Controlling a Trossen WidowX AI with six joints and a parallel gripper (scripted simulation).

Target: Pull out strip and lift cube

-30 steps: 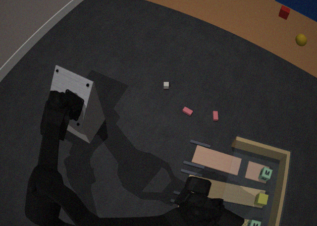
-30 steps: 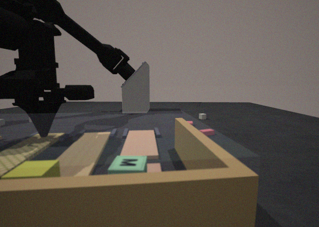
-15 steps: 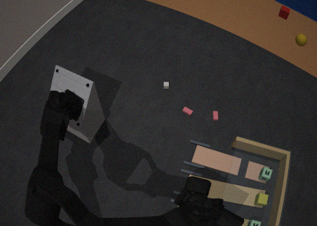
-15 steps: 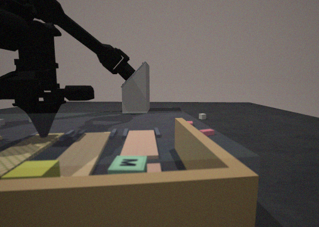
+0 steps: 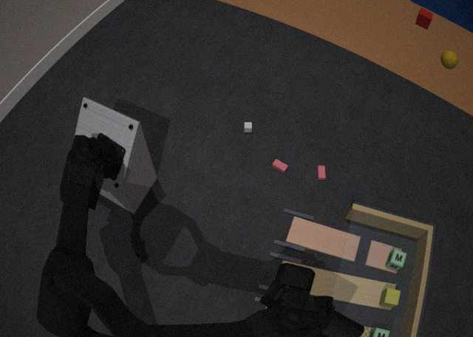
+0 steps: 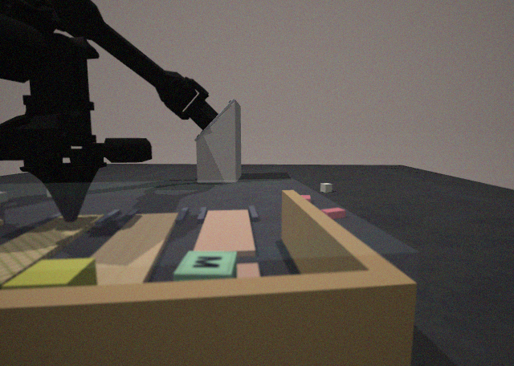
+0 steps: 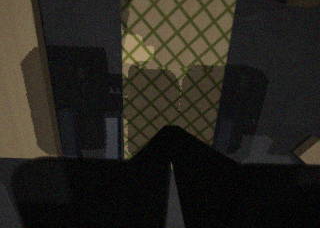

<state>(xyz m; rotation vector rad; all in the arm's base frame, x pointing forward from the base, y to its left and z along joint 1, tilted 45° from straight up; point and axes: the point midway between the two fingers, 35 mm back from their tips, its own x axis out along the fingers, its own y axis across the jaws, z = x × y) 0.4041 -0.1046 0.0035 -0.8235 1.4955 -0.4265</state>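
My gripper tip is 90 mm short of the green cross-hatched strip and 20 mm to the right of it.
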